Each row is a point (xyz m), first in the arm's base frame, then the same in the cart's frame.
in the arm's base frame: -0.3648 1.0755 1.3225
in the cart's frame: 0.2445 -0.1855 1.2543
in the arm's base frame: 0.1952 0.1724 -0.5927
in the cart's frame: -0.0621 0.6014 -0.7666
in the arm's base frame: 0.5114 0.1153 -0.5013
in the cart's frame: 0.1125 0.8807 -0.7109
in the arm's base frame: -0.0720 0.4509 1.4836
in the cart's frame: 0.8905 -0.0286 1.0098
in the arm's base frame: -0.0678 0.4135 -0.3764
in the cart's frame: -0.1827 0.3402 -0.4644
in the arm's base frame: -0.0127 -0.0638 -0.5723
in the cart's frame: 0.0810 0.3602 -0.9108
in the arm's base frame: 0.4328 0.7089 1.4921
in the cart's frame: 0.8196 0.4975 1.2088
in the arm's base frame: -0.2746 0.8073 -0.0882
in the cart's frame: -0.3643 0.1422 -0.0075
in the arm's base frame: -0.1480 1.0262 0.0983
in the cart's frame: -0.3911 0.2608 0.2822
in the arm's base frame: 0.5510 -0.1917 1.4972
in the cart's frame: 1.5429 0.4745 0.6598
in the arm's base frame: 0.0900 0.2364 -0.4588
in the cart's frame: -0.0574 0.4825 -0.6289
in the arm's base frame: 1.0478 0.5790 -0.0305
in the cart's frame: 0.1654 1.3765 -0.0211
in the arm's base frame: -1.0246 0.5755 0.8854
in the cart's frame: 0.2095 -0.8130 0.5605
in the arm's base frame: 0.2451 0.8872 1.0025
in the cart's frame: 0.3470 0.4403 0.9260
